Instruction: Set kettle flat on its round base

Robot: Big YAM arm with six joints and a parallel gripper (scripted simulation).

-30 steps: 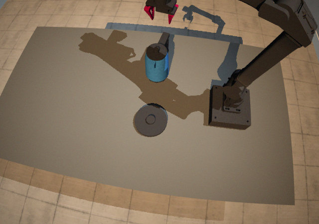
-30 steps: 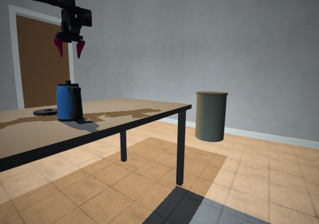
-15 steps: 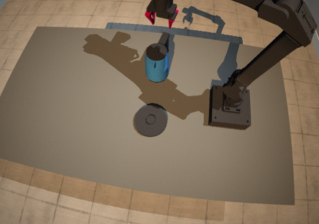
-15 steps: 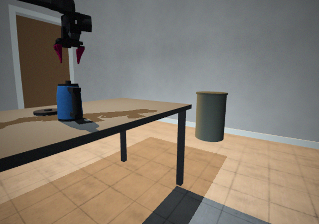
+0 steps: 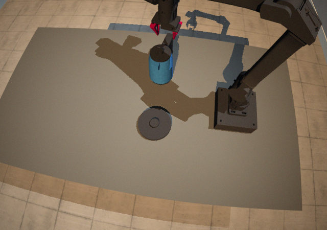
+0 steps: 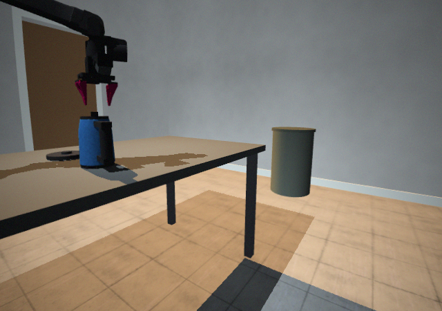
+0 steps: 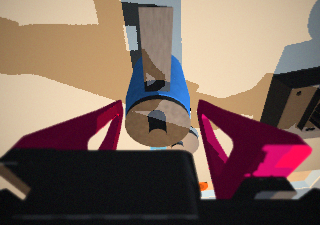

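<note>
Now: hand 1 cm short of the blue kettle, 3 cm to the right of it and 13 cm above it. Also, from my hand: kettle base: 33 cm to the left, 22 cm below.
</note>
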